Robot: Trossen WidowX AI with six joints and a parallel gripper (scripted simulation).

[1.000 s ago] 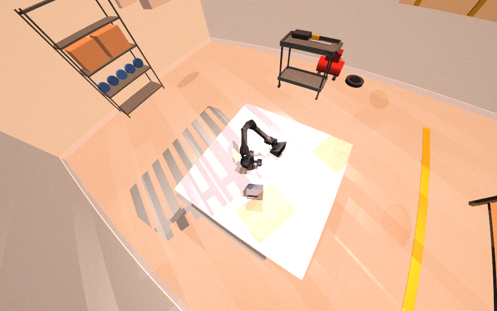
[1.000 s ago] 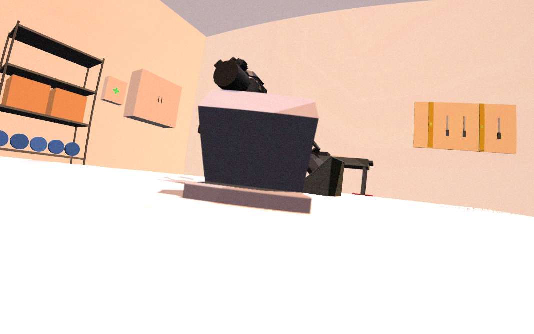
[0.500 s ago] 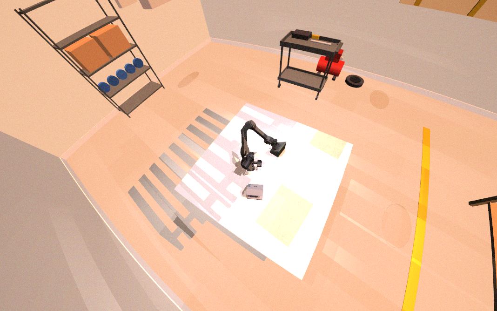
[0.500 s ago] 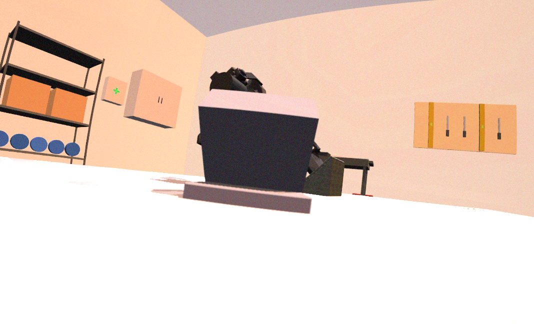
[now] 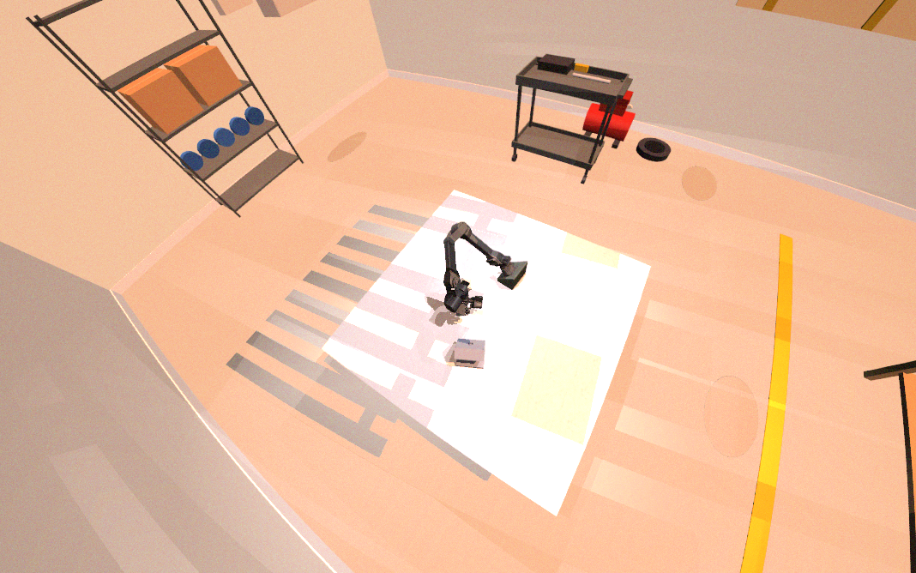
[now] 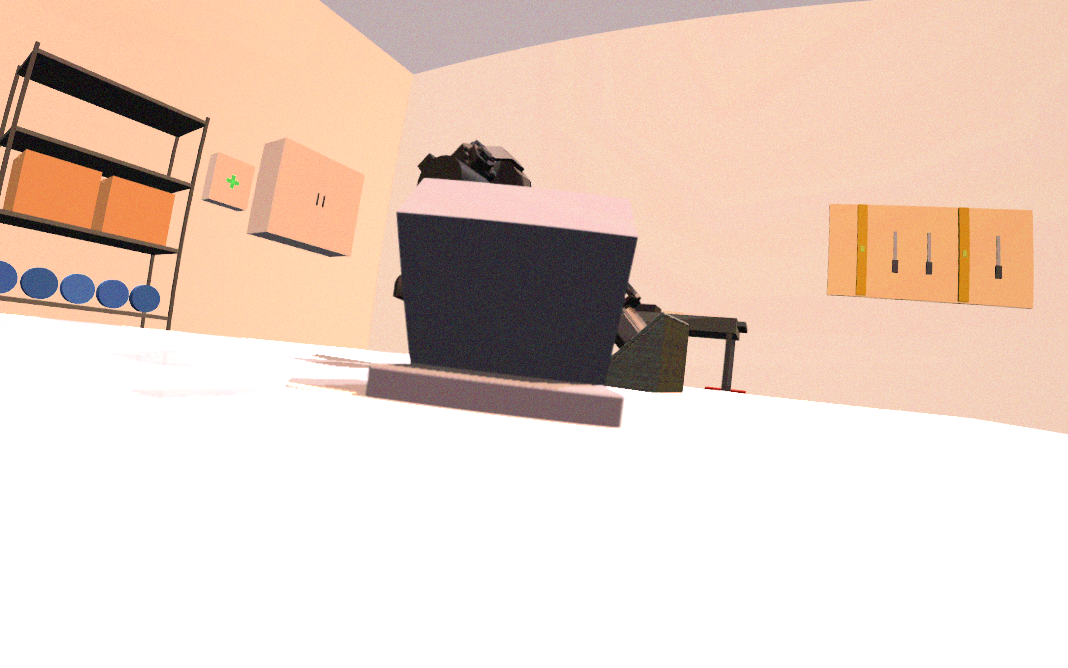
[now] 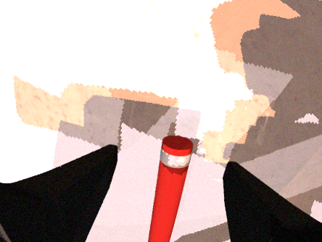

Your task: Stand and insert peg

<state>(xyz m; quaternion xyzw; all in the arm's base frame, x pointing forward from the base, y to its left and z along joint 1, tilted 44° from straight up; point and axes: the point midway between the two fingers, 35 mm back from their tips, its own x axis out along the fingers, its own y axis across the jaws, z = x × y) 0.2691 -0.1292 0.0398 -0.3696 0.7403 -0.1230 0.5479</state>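
My gripper tip is now 10 mm past the red peg and 10 mm to the left of it. Round my gripper tip: grey sloped panel 190 mm ahead, 150 mm to the left, 70 mm above.
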